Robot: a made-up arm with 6 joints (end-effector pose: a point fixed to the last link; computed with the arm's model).
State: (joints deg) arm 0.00 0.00 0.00 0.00 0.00 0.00
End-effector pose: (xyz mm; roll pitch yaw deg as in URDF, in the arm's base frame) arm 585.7 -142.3 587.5 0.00 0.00 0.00
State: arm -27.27 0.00 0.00 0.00 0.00 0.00
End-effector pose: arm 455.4 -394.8 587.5 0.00 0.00 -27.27
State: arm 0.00 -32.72 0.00 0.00 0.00 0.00
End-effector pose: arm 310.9 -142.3 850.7 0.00 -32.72 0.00
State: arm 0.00 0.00 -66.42 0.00 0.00 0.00
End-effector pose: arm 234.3 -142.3 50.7 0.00 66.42 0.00
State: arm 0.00 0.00 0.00 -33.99 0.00 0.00
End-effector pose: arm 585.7 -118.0 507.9 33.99 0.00 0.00
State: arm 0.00 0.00 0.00 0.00 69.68 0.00
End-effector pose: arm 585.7 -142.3 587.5 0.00 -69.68 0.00
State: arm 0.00 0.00 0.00 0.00 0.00 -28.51
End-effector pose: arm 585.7 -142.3 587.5 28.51 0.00 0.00
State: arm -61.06 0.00 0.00 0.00 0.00 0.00
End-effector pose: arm 158.9 -581.4 587.5 0.00 0.00 -61.06
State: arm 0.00 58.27 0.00 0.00 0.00 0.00
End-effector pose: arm 594.2 -142.3 -70.2 0.00 58.27 0.00
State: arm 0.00 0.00 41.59 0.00 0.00 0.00
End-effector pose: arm 438.1 -142.3 976.3 0.00 -41.59 0.00
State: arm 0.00 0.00 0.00 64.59 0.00 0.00
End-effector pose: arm 585.7 -61.1 716.0 -64.59 0.00 0.00
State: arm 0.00 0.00 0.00 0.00 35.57 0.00
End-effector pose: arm 585.7 -142.3 587.5 0.00 -35.57 0.00
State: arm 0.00 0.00 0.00 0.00 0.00 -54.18
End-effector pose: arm 585.7 -142.3 587.5 54.18 0.00 0.00
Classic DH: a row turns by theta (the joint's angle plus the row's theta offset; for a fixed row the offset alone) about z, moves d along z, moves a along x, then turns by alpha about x. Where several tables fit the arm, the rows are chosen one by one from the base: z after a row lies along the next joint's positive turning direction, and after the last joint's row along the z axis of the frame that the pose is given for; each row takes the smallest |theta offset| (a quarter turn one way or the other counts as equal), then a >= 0, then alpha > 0; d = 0 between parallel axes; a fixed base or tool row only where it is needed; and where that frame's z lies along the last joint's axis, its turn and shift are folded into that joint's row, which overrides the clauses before.
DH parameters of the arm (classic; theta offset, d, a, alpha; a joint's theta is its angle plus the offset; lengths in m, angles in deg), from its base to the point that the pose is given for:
joint 1: 0 0.251 0 -90
joint 2: -90 0 0.3365 180
joint 3: 0 0 0 -90
joint 4: 0 -0.5857 0 90
joint 5: 0 0.1423 0 -90
joint 6: 90 0 0 90
tool (fixed): -90 0 0 0

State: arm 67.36 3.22 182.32 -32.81 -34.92 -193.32
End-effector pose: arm -107.3 -568.0 673.3 51.86 -29.60 -133.54
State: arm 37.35 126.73 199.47 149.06 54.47 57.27
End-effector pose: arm 222.9 323.7 630.8 132.09 -20.36 63.86
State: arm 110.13 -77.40 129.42 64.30 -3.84 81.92
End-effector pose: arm 330.9 -723.5 -54.3 35.45 25.10 -66.05
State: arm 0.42 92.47 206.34 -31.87 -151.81 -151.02
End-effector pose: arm 168.8 -119.6 802.5 134.81 40.06 19.44
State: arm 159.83 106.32 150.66 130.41 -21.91 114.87
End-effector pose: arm -657.1 143.1 643.3 137.86 -55.23 129.95
